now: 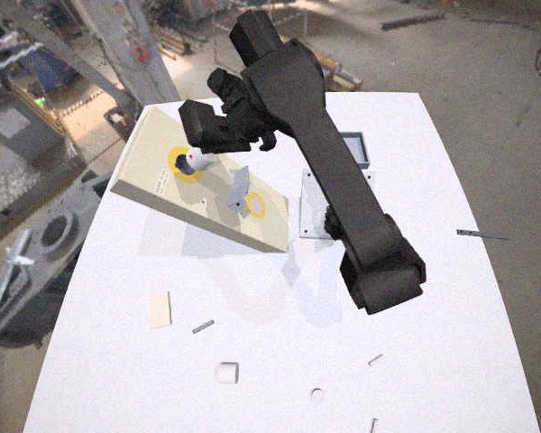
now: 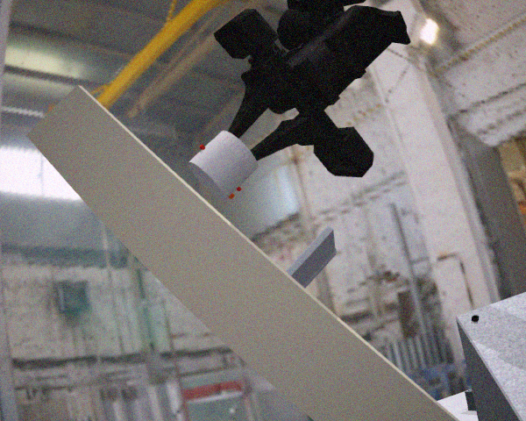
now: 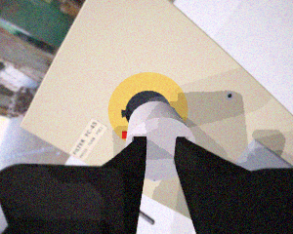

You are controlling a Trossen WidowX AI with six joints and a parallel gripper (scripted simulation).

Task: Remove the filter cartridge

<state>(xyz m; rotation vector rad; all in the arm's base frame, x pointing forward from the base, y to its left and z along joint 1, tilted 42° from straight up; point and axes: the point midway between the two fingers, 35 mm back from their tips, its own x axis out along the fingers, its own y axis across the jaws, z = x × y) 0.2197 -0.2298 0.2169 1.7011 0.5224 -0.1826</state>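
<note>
My gripper tip is now 30 mm past the grey bracket, 10 mm to the right of it and 130 mm above it. The rest, counted from my gripper tip: beige card: 230 mm ahead, 250 mm to the left, 310 mm below; grey tray: 370 mm behind, 240 mm to the right, 310 mm below; round white filter cartridge: 10 mm ahead, 10 mm below.
</note>
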